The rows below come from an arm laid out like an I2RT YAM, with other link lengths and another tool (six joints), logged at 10 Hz.
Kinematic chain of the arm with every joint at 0, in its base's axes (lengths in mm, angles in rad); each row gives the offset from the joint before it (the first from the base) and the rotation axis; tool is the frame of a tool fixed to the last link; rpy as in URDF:
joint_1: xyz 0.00 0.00 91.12 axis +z
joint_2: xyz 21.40 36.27 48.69 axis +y
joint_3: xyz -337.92 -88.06 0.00 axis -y
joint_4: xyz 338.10 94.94 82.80 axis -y
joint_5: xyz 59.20 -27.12 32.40 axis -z
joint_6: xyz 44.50 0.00 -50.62 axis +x
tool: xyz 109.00 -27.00 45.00 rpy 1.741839 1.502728 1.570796
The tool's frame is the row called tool.
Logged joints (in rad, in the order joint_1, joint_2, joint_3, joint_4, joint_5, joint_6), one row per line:
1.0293, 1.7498, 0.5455, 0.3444, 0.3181, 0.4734
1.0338, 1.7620, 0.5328, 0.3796, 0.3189, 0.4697
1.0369, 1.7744, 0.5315, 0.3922, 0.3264, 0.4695
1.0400, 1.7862, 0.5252, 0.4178, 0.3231, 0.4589
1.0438, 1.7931, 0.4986, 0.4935, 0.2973, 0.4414
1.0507, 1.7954, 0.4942, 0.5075, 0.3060, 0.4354
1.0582, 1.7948, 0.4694, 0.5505, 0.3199, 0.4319
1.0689, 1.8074, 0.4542, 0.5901, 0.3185, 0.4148
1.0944, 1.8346, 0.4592, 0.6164, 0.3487, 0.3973
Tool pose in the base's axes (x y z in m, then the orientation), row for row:
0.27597, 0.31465, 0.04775, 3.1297, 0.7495, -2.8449
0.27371, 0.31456, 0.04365, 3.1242, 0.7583, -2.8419
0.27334, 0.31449, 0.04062, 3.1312, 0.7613, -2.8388
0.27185, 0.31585, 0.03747, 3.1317, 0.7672, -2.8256
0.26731, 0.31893, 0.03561, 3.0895, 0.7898, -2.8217
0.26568, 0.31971, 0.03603, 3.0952, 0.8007, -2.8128
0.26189, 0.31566, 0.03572, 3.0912, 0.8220, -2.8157
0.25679, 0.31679, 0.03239, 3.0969, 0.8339, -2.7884
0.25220, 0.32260, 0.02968, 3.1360, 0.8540, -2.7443
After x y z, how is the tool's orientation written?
As angles about the fixed x, y, z axes (roll, pitch, yaw), in radians.
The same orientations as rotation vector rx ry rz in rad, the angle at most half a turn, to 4 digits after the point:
-0.3599, 2.3704, 0.1535
-0.3649, 2.3613, 0.1627
-0.3647, 2.3579, 0.1563
-0.3792, 2.3500, 0.1628
-0.4013, 2.3266, 0.2174
-0.4074, 2.3146, 0.2165
-0.4030, 2.2938, 0.2226
-0.4298, 2.2778, 0.2314
-0.4561, 2.2510, 0.2125

